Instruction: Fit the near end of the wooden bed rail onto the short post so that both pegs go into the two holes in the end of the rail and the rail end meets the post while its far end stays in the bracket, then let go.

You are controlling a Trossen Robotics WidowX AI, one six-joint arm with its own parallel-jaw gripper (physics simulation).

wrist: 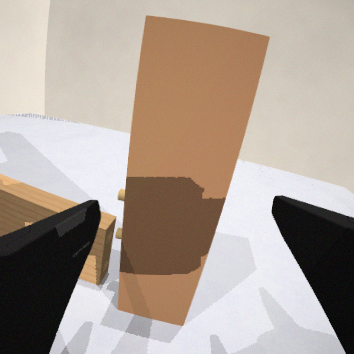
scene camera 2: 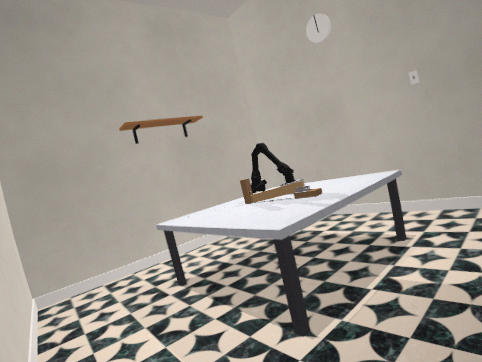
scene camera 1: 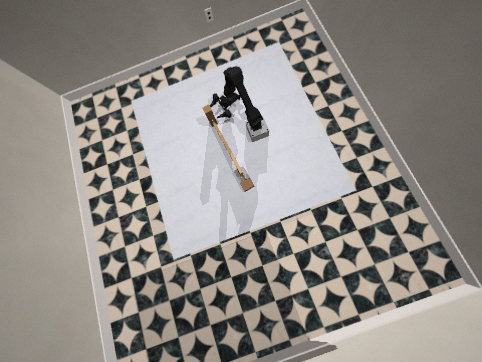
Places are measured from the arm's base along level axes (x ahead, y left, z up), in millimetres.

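Pixels of known places: gripper, fingertip midpoint: [wrist: 187,206]; arm's base, link origin: [scene camera 2: 290,182] [scene camera 1: 256,125].
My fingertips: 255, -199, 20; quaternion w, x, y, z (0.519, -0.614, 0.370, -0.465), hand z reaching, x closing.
Observation:
Ahead of a thing's pixels: the offset from my fingertips to its top centre, as dx, dy, dz. "spot": to the spot under its first point. Level surfaces: height alone.
The short post {spot: +20, +32, +78} [scene camera 1: 208,111] [scene camera 2: 245,191] [wrist: 187,100] stands upright on the table. Two pegs [wrist: 121,195] [wrist: 119,233] stick out of its side towards the rail. The wooden bed rail [scene camera 1: 227,147] [scene camera 2: 275,192] [wrist: 30,197] has its near end beside the pegs, with a narrow gap between rail end and post in the wrist view. Its far end is at the bracket [scene camera 1: 241,174]; the exact seating is too small to tell. My gripper [scene camera 1: 219,107] [wrist: 187,206] is open and empty, low beside the post, which shows between the fingers in the wrist view. The holes are hidden.
A brown block {-47, +512, -64} [scene camera 1: 247,185] [scene camera 2: 309,193] is at the rail's far end, by the bracket. The arm's grey base [scene camera 1: 258,132] stands on the white table {dz -100} [scene camera 1: 300,165] [scene camera 2: 225,220], to one side of the rail. A wall shelf [scene camera 2: 161,122] hangs on the wall away from the table.

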